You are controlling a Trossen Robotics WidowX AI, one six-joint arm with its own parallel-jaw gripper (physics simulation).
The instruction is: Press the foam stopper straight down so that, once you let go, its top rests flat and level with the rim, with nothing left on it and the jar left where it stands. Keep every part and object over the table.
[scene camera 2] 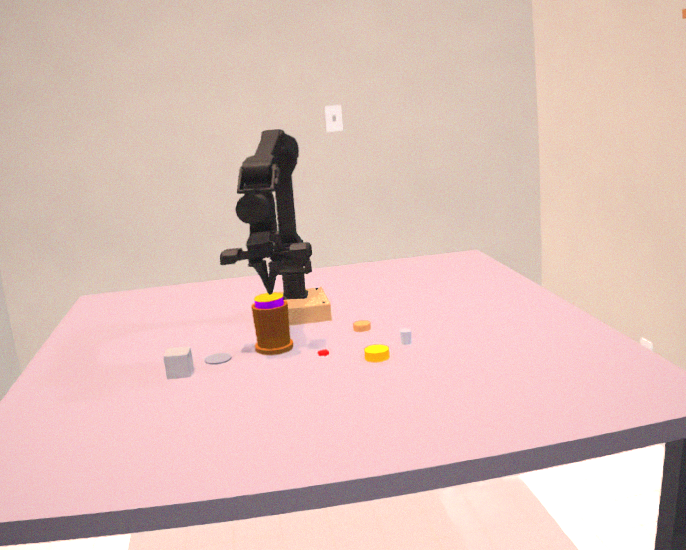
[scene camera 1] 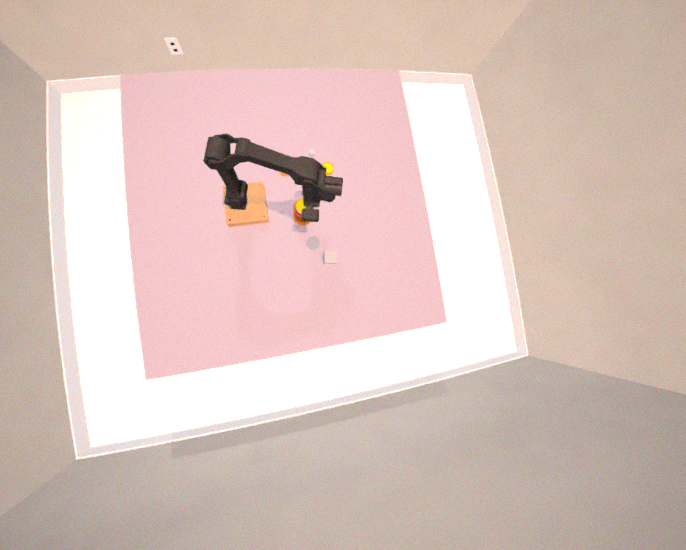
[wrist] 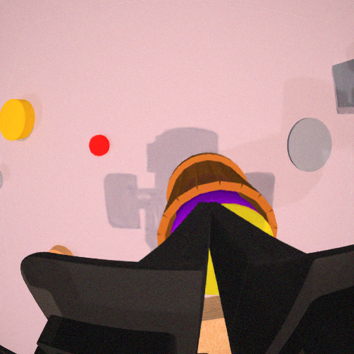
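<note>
The gripper is visible, in the wrist view as well. Also pictured: a flat grey disc, a grey cube and a brown jar.
</note>
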